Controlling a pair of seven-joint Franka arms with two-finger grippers.
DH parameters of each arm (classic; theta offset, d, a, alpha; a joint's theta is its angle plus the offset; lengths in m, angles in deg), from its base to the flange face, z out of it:
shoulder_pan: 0 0.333 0 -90
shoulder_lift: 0 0 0 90
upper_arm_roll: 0 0.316 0.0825 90
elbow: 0 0 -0.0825 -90
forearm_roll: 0 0.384 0 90
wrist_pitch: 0 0 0.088 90
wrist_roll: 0 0.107 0 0
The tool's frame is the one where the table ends.
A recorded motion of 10 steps. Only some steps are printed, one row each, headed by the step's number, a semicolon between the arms.
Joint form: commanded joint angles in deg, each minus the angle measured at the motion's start. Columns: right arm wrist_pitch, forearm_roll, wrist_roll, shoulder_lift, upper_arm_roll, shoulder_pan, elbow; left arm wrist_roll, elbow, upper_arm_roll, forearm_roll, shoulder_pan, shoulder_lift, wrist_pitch.
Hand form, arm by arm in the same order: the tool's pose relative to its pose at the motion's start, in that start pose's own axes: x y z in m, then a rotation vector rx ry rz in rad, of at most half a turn. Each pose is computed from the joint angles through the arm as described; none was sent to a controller.
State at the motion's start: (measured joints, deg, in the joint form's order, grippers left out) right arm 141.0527 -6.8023 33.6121 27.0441 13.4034 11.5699 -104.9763; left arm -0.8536 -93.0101 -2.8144 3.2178 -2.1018 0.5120 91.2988
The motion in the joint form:
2: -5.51 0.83 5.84 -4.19 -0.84 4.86 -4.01; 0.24 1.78 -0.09 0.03 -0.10 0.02 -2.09
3: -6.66 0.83 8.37 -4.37 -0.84 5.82 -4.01; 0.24 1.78 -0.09 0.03 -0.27 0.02 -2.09
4: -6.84 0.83 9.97 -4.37 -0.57 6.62 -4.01; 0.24 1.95 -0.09 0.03 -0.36 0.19 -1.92
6: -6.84 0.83 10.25 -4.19 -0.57 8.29 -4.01; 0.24 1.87 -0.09 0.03 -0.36 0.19 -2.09
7: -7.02 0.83 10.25 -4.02 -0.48 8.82 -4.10; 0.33 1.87 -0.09 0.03 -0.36 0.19 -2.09
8: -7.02 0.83 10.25 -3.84 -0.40 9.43 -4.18; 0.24 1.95 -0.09 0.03 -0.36 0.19 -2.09
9: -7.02 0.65 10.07 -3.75 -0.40 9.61 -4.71; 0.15 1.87 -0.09 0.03 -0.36 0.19 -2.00
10: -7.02 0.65 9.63 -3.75 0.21 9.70 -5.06; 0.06 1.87 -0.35 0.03 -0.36 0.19 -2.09
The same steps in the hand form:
2: -0.0473 -0.0277 -0.0085 -0.0594 -0.0778 0.0325; -0.0030 0.0009 -0.0114 0.0007 -0.0056 0.0058
3: -0.0547 -0.0353 -0.0087 -0.0713 -0.0903 0.0598; -0.0030 0.0026 -0.0115 0.0008 -0.0054 0.0087
4: -0.0617 -0.0446 -0.0086 -0.0714 -0.0939 0.0697; -0.0017 0.0034 -0.0115 0.0007 -0.0024 0.0103
6: -0.0731 -0.0591 -0.0065 -0.0706 -0.0988 0.0457; -0.0021 0.0035 -0.0106 0.0008 -0.0067 0.0104
7: -0.0783 -0.0637 -0.0040 -0.0736 -0.1061 0.0350; -0.0021 0.0035 -0.0106 0.0008 -0.0068 0.0119
8: -0.0838 -0.0691 -0.0016 -0.0745 -0.1111 0.0232; -0.0020 0.0034 -0.0113 0.0007 -0.0054 0.0103
9: -0.0881 -0.0686 0.0027 -0.0820 -0.1186 0.0139; -0.0019 0.0035 -0.0108 0.0007 -0.0052 0.0088
10: -0.0946 -0.0730 0.0044 -0.0808 -0.1263 -0.0052; -0.0021 0.0060 -0.0108 0.0009 -0.0065 0.0118

